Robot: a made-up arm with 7 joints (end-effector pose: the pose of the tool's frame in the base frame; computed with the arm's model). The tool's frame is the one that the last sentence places. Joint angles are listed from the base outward.
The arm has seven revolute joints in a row. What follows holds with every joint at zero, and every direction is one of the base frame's.
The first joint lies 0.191 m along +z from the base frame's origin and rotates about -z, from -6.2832 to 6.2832 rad.
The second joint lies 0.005 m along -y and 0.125 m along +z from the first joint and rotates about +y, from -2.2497 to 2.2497 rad.
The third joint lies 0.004 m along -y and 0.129 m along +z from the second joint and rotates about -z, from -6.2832 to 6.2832 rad.
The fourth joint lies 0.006 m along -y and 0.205 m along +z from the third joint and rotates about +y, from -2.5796 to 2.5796 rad.
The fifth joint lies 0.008 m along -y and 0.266 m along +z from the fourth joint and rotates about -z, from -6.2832 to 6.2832 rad.
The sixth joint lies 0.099 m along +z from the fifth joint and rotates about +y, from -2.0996 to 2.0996 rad.
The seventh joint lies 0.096 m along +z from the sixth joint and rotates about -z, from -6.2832 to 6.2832 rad.
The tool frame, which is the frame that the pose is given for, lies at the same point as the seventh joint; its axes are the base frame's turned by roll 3.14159, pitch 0 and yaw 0 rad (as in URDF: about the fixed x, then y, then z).
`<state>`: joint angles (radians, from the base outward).
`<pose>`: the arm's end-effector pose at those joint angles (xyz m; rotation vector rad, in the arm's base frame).
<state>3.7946 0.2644 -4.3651 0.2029 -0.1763 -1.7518 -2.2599</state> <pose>-0.1402 0.0806 0.9909 -0.0730 1.6510 1.0949</pose>
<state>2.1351 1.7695 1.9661 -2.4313 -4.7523 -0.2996 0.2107</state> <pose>0.2396 -0.1068 0.1935 0.4675 -1.1169 0.1824</pose>
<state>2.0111 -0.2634 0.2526 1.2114 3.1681 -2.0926 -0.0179</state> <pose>-0.1836 -0.1404 0.7522 -0.0811 -0.0991 -2.2881</pose>
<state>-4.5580 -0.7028 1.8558 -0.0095 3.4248 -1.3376 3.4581</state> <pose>-0.0002 0.5207 0.8264 0.3490 1.4270 -0.8383</pose>
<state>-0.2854 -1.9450 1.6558 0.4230 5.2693 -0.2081 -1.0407</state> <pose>-0.6079 -0.3707 -0.0034 -1.2423 -0.8022 -2.6605</pose>
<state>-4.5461 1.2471 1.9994 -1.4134 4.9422 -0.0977 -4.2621</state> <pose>0.3366 -0.4992 0.2851 0.0610 -1.3420 -0.7698</pose>
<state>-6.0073 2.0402 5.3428 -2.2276 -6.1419 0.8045 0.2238</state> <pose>0.1064 -0.3761 0.4441 -1.8609 0.7960 0.6718</pose>
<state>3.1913 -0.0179 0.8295 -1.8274 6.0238 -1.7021 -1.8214</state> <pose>0.2353 -0.2112 0.4672 0.0554 0.6451 -2.6553</pose>
